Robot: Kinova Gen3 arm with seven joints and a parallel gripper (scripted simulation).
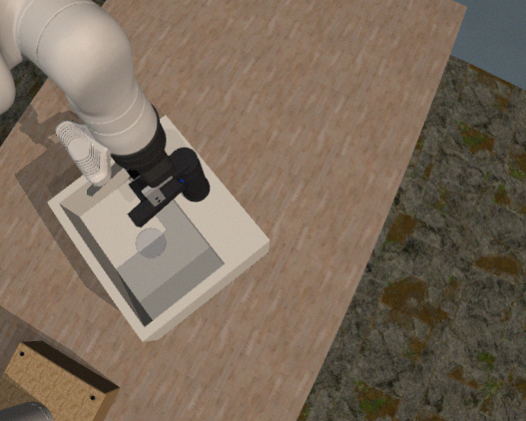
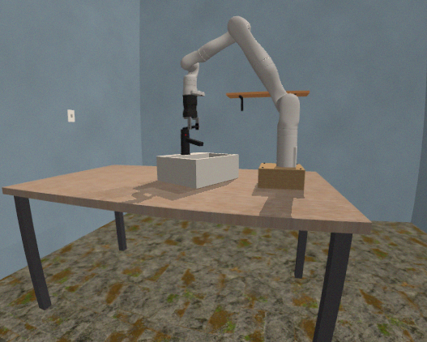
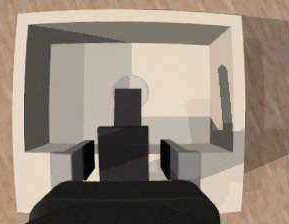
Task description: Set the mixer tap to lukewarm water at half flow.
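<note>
The lever lies 2 cm ahead of my hand and 1 cm to the right of it. Round my hand: white sink basin 24 cm below, 5 cm behind, 1 cm to the left; black mixer tap 5 cm below, 4 cm ahead, 1 cm to the right.
</note>
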